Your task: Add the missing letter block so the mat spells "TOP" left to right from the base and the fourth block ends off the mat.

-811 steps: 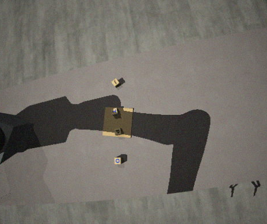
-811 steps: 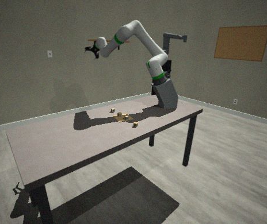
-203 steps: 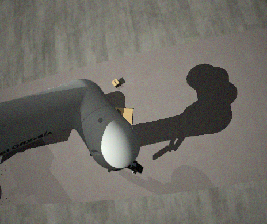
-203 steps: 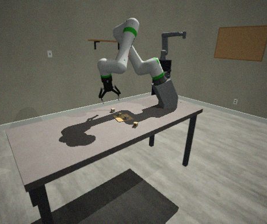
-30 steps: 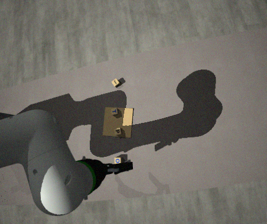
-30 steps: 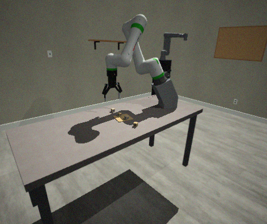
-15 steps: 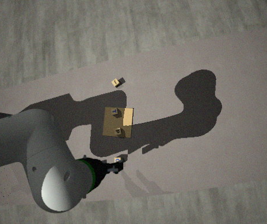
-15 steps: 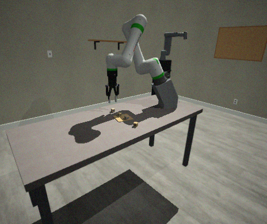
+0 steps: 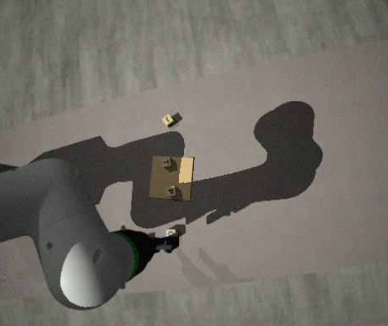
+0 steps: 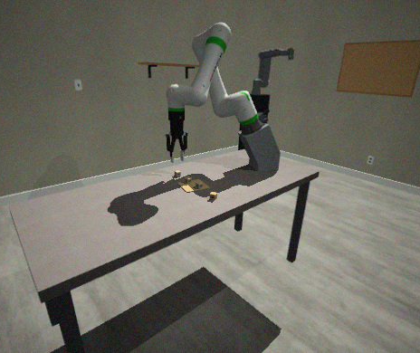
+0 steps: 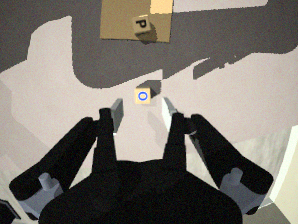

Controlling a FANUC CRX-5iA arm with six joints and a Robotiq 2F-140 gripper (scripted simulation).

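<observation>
Right now the O block is 11 cm below my hand. Round my hand: P block 13 cm to the left, 10 cm below, 1 cm ahead; mat 18 cm to the left, 12 cm below.
</observation>
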